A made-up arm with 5 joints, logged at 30 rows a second.
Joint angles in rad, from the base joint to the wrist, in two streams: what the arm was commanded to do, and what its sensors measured. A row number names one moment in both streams.
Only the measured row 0 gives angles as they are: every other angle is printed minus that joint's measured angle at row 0.
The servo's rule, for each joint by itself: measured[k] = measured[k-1] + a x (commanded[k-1-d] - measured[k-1]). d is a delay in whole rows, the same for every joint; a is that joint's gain. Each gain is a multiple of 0.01, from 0.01 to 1. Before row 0 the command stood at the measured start. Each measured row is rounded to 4 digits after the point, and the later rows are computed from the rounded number. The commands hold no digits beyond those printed.
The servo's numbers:
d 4
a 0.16 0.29 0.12 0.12 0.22
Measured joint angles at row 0:
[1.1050 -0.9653 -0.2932 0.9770 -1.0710]
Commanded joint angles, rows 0 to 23:
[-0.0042 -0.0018 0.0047 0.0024 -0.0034]
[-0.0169 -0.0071 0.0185 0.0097 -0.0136]
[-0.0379 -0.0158 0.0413 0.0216 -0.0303]
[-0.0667 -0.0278 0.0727 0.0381 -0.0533]
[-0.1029 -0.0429 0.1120 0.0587 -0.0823]
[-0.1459 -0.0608 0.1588 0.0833 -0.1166]
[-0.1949 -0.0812 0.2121 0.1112 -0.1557]
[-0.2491 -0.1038 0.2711 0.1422 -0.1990]
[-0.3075 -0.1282 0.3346 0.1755 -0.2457]
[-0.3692 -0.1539 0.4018 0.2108 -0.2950]
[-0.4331 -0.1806 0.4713 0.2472 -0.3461]
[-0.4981 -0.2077 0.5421 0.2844 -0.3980]
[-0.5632 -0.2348 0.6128 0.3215 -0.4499]
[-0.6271 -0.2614 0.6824 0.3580 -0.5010]
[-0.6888 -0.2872 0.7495 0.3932 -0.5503]
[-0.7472 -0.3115 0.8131 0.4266 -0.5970]
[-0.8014 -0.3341 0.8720 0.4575 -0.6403]
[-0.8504 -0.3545 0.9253 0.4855 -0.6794]
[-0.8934 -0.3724 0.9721 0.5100 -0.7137]
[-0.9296 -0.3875 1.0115 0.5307 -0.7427]
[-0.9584 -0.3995 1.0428 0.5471 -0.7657]
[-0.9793 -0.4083 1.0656 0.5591 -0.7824]
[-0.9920 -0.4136 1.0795 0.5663 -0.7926]
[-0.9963 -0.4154 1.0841 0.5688 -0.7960]
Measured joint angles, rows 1 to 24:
[0.0000 0.0000 0.0000 0.0000 0.0000]
[0.0000 0.0000 0.0000 0.0000 0.0000]
[0.0000 0.0000 0.0000 0.0000 0.0000]
[0.0000 0.0000 0.0000 0.0000 0.0000]
[-0.0007 -0.0005 0.0006 0.0003 -0.0007]
[-0.0033 -0.0024 0.0027 0.0014 -0.0035]
[-0.0088 -0.0063 0.0073 0.0038 -0.0094]
[-0.0181 -0.0125 0.0151 0.0079 -0.0191]
[-0.0317 -0.0213 0.0267 0.0140 -0.0330]
[-0.0500 -0.0328 0.0426 0.0223 -0.0514]
[-0.0732 -0.0468 0.0629 0.0330 -0.0743]
[-0.1013 -0.0633 0.0879 0.0461 -0.1017]
[-0.1343 -0.0821 0.1175 0.0616 -0.1334]
[-0.1719 -0.1029 0.1516 0.0795 -0.1690]
[-0.2137 -0.1254 0.1900 0.0996 -0.2080]
[-0.2592 -0.1493 0.2323 0.1218 -0.2498]
[-0.3078 -0.1741 0.2780 0.1458 -0.2938]
[-0.3589 -0.1994 0.3265 0.1713 -0.3394]
[-0.4117 -0.2249 0.3773 0.1979 -0.3858]
[-0.4654 -0.2500 0.4296 0.2253 -0.4323]
[-0.5192 -0.2744 0.4827 0.2532 -0.4781]
[-0.5722 -0.2976 0.5358 0.2811 -0.5224]
[-0.6236 -0.3193 0.5882 0.3086 -0.5645]
[-0.6726 -0.3391 0.6390 0.3353 -0.6037]

